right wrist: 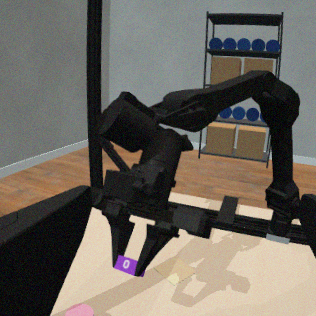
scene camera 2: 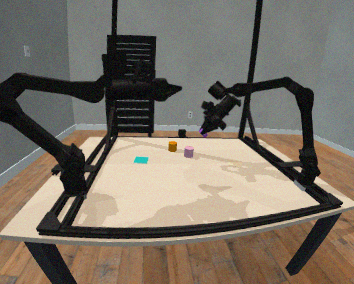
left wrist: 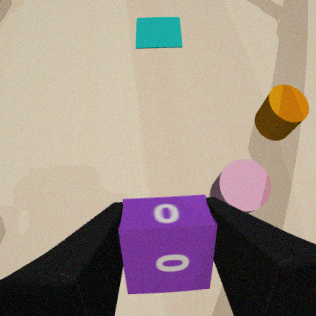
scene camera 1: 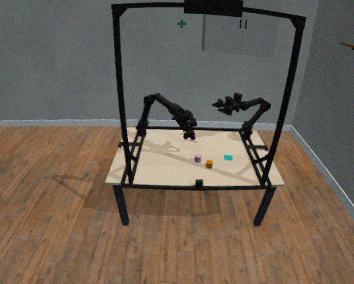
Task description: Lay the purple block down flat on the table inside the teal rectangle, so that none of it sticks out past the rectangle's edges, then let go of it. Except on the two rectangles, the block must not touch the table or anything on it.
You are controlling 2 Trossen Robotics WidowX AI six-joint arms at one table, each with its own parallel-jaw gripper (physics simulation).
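Observation:
My left gripper is shut on the purple block, which bears white "0" marks, and holds it in the air above the table. The teal rectangle lies flat on the table, apart from the block; in the left wrist view it is far ahead of the fingers. My right gripper is open and empty, raised high over the table's far side.
A pink cylinder and an orange cylinder stand on the table between the block and the teal rectangle. A pale yellow rectangle lies near the left gripper. Black frame rails edge the table.

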